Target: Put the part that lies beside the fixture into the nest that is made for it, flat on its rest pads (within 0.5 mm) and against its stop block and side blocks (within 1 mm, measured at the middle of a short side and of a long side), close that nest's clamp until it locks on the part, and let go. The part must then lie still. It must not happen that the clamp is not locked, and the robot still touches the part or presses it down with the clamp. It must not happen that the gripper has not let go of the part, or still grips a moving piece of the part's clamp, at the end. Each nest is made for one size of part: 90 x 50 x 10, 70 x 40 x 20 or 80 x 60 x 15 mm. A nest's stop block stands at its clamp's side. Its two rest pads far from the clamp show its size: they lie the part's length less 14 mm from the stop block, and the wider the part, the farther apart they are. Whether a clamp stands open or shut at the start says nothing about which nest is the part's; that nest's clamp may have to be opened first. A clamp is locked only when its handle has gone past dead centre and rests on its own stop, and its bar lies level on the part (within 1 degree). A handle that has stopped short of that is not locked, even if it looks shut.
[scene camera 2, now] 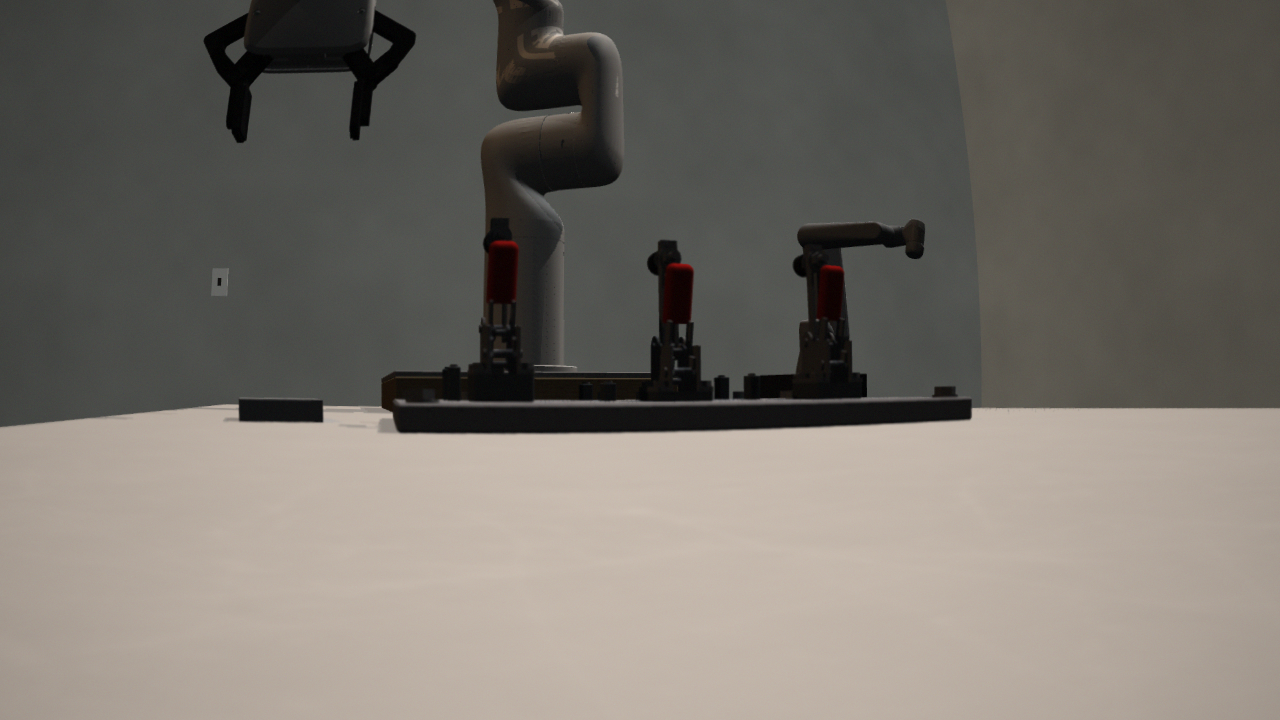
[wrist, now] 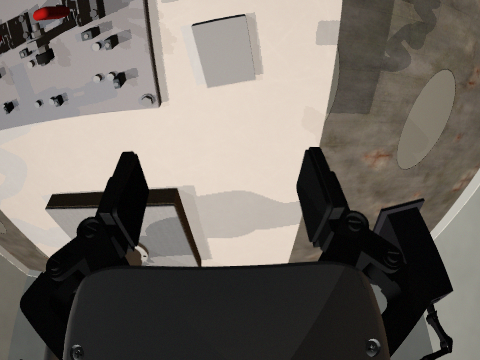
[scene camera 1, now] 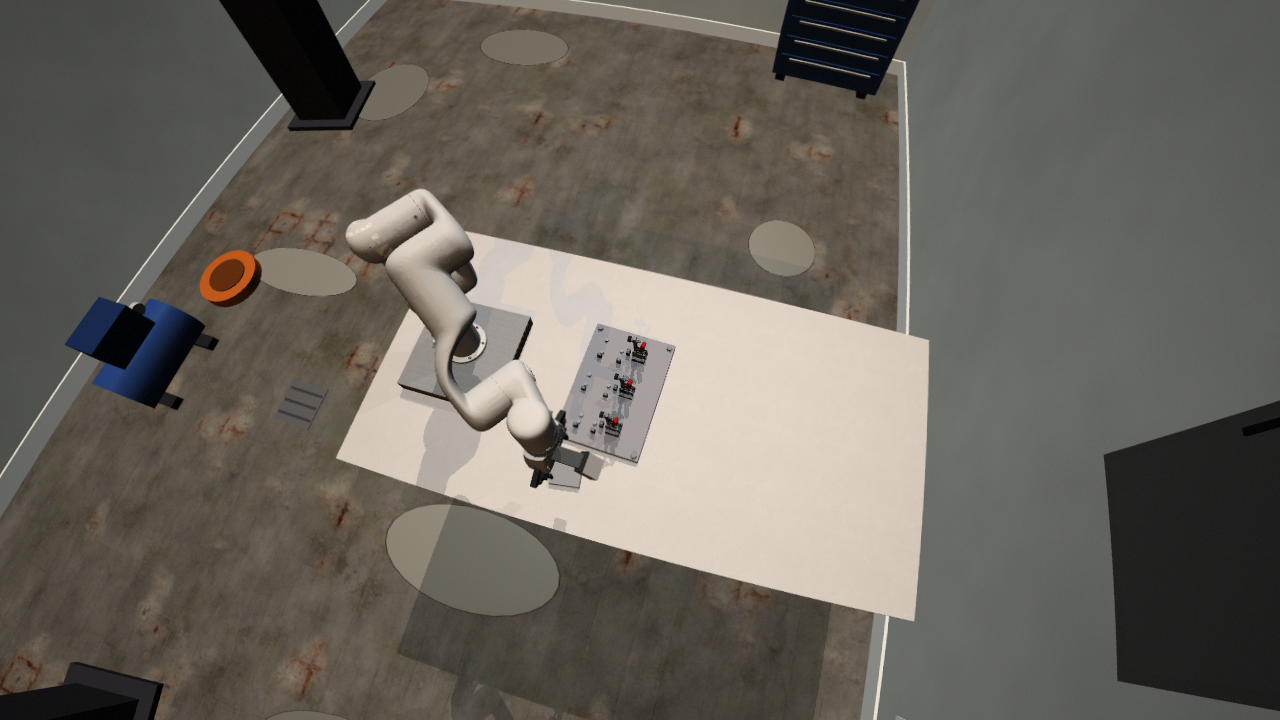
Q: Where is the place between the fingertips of my gripper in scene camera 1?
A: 554, 456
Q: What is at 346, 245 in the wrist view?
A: My gripper.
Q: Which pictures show my gripper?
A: Scene camera 2, the wrist view and scene camera 1: all of them.
